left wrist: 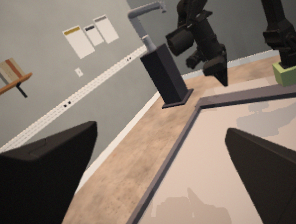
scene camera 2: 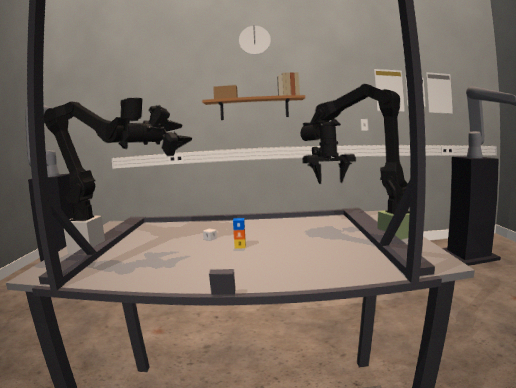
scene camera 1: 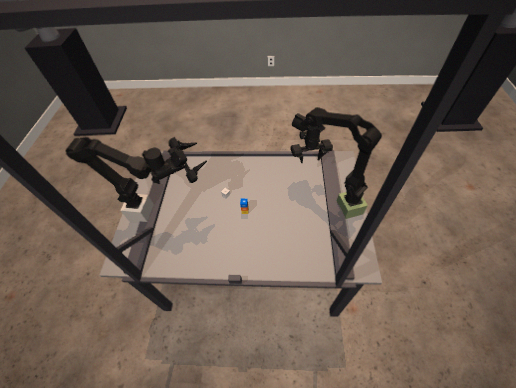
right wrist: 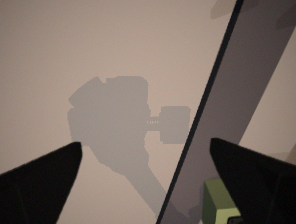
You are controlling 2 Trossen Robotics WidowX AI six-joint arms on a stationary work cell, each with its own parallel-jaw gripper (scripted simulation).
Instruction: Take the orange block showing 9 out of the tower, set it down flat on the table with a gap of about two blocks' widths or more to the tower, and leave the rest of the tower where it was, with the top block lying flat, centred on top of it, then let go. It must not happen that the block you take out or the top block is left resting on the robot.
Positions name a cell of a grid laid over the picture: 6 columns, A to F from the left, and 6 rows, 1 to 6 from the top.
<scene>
my left gripper: left wrist D4; scene camera 2 C3; scene camera 1 C3; not seen in the right wrist view (out of frame)
</scene>
